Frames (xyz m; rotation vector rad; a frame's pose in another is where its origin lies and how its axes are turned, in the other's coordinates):
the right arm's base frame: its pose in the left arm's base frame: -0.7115 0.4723 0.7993 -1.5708 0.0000 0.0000
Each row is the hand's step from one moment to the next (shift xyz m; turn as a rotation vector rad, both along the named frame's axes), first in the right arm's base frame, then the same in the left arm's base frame.
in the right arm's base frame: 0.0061 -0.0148 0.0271 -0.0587 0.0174 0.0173
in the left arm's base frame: 0.0061 0.0271 0.0148 -0.0587 0.0173 -0.0174
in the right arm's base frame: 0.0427 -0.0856 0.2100 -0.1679 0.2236 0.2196
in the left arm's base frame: 0.0427 0.2100 0.0856 -0.1679 0.2196 -0.2236
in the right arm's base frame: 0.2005 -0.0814 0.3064 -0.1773 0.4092 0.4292
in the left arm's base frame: 0.2005 0.3064 0.0814 -0.1773 0.4292 -0.4092
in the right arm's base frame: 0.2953 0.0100 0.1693 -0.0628 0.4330 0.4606
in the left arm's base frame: 0.2953 0.1693 -0.0100 -0.0628 0.4606 -0.4330
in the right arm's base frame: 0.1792 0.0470 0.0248 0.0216 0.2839 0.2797
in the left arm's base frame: 0.1792 0.0248 -0.0470 0.0216 0.2797 -0.2839
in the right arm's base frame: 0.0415 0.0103 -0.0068 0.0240 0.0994 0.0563
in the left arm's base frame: 0.0415 -0.0068 -0.0103 0.0240 0.0563 -0.0994
